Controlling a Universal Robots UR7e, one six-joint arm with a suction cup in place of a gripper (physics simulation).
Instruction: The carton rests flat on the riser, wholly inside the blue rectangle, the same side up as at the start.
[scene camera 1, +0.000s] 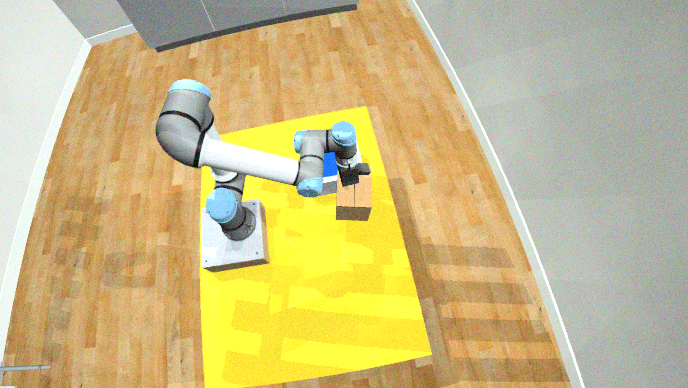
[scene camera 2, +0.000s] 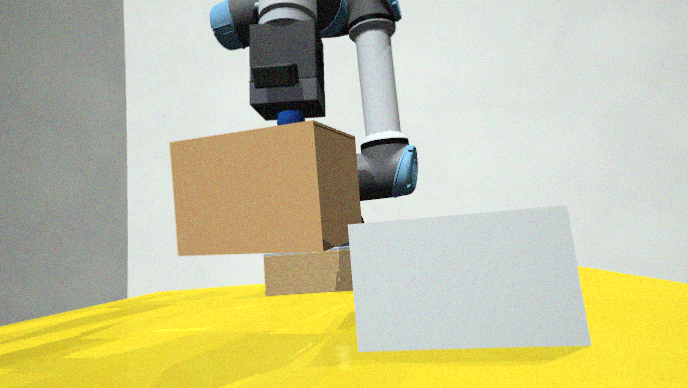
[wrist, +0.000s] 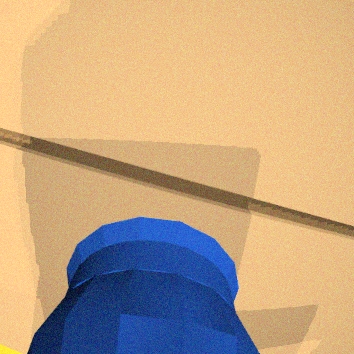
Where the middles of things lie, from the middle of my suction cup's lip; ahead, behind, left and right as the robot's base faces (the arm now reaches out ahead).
Scene:
My suction cup is 10 mm short of the brown carton (scene camera 2: 290, 188), 30 mm to the left of it and 80 mm above it. From my suction cup the other things lie so: grey riser (scene camera 2: 503, 279): 30 mm behind, 180 mm to the left, 190 mm below.

